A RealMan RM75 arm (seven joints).
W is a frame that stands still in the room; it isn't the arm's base.
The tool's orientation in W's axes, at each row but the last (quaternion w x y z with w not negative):
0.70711, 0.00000, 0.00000, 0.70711
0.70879, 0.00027, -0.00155, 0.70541
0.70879, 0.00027, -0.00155, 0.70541
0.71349, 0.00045, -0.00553, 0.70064
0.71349, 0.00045, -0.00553, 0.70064
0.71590, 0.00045, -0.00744, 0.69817
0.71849, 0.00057, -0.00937, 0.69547
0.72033, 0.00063, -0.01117, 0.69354
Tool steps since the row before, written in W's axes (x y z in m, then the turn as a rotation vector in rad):
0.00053, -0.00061, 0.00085, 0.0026, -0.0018, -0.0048
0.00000, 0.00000, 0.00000, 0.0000, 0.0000, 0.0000
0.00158, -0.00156, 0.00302, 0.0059, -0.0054, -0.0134
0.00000, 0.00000, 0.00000, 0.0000, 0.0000, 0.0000
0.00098, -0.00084, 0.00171, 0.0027, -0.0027, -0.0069
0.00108, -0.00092, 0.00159, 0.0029, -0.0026, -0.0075
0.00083, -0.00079, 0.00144, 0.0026, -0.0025, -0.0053
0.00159, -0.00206, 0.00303, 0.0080, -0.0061, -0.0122
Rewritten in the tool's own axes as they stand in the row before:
-0.00061, -0.00053, 0.00085, -0.0018, -0.0026, -0.0048
0.00000, 0.00000, 0.00000, 0.0000, 0.0000, 0.0000
-0.00154, -0.00159, 0.00302, -0.0054, -0.0059, -0.0134
0.00000, 0.00000, 0.00000, 0.0000, 0.0000, 0.0000
-0.00081, -0.00101, 0.00171, -0.0027, -0.0027, -0.0069
-0.00087, -0.00112, 0.00159, -0.0026, -0.0029, -0.0075
-0.00074, -0.00087, 0.00144, -0.0025, -0.0026, -0.0053
-0.00195, -0.00171, 0.00304, -0.0060, -0.0080, -0.0122

